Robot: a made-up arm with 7 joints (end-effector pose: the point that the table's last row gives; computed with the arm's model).
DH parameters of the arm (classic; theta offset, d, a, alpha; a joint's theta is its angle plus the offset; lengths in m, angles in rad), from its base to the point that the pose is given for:
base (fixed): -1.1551 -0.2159 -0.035 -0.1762
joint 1: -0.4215 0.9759 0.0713 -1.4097
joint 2: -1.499 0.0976 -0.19 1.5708
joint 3: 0.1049 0 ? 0
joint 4: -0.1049 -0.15 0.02 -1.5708
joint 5: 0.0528 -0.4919 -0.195 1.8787
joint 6: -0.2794 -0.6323 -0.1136 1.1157
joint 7: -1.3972 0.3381 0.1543 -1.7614
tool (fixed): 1.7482 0.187 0 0
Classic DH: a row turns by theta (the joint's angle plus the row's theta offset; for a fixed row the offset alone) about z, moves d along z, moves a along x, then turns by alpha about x.
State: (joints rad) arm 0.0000 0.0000 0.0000 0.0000 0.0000 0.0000 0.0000
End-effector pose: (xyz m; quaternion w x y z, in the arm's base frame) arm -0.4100 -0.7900 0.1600 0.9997 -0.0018 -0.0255 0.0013
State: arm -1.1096 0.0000 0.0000 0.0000 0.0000 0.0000 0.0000
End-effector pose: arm -0.9167 0.0790 0.1801 0.8493 -0.0993 -0.0579 -0.5153
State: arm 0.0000 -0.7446 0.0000 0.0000 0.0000 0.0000 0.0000
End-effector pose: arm -0.4100 -0.9728 0.8718 0.9305 -0.3653 -0.0233 0.0104
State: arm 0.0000 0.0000 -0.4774 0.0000 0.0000 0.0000 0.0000
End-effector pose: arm -0.1536 -0.7900 -0.0939 0.9653 -0.0021 -0.2611 0.0008
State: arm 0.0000 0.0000 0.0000 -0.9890 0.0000 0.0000 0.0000
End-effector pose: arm 0.0492 -0.7900 -0.2717 0.8678 -0.0022 -0.4969 0.0002
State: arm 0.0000 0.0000 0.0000 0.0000 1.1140 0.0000 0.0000
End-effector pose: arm -0.4100 -0.2091 -0.3127 0.8495 0.5269 -0.0223 -0.0124
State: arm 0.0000 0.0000 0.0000 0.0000 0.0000 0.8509 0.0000
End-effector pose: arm -0.2998 -0.7684 0.4155 0.9203 -0.1257 0.3695 0.0258
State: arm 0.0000 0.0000 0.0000 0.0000 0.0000 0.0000 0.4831
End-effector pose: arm -0.4041 -0.6867 0.2098 0.9713 -0.2318 0.0163 -0.0501
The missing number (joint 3, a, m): -0.191
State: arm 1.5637 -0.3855 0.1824 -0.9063 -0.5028 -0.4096 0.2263
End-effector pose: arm 1.1524 -0.3094 0.0753 0.5994 0.1587 -0.6274 0.4712
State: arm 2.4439 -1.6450 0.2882 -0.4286 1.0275 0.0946 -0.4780
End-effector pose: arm 1.3888 0.7419 0.7094 0.2421 0.1321 -0.0392 0.9604
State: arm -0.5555 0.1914 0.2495 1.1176 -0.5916 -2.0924 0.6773
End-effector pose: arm -0.4102 -0.4890 0.5086 0.9049 -0.1003 -0.2450 -0.3333
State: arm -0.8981 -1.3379 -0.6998 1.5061 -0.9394 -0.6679 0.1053
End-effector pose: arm 0.1304 0.2179 1.6342 0.4950 -0.6871 0.5183 -0.1194
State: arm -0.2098 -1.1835 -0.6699 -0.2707 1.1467 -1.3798 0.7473
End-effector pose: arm 0.3320 -0.9806 0.2949 0.7537 0.1333 -0.6435 0.0076
